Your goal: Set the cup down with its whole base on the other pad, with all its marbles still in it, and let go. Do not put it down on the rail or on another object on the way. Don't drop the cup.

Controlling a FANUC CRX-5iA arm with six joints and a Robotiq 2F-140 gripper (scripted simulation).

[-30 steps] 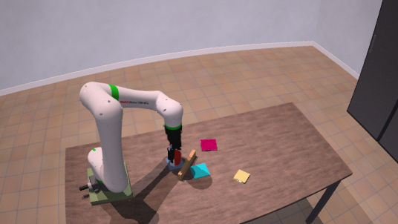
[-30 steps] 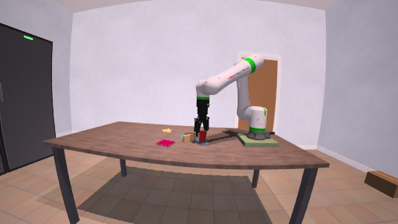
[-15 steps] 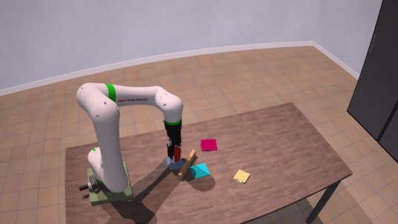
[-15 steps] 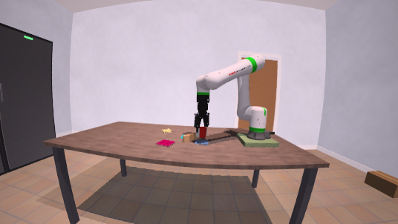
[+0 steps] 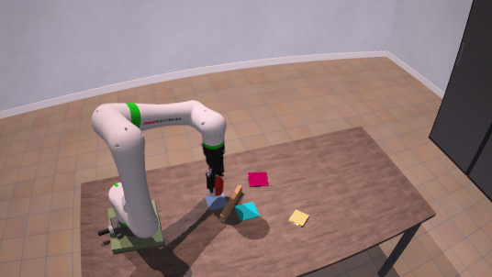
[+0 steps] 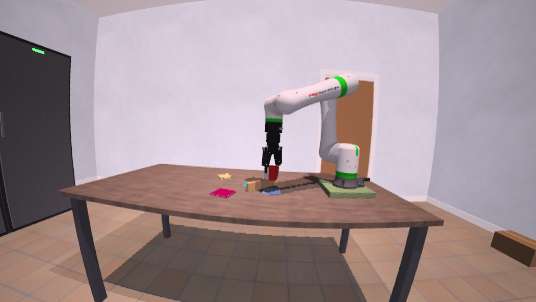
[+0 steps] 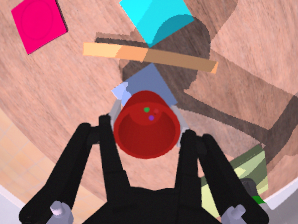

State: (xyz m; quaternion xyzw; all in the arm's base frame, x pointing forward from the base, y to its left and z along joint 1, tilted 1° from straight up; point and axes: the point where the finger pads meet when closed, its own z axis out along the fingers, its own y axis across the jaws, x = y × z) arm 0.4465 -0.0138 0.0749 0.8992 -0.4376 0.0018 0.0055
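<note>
The red cup lies 2 cm below my hand. The rest, counted from my hand: wooden rail (9 cm below, 6 cm to the right, 5 cm ahead); then cyan pad (13 cm to the right, 11 cm below, 10 cm ahead).
</note>
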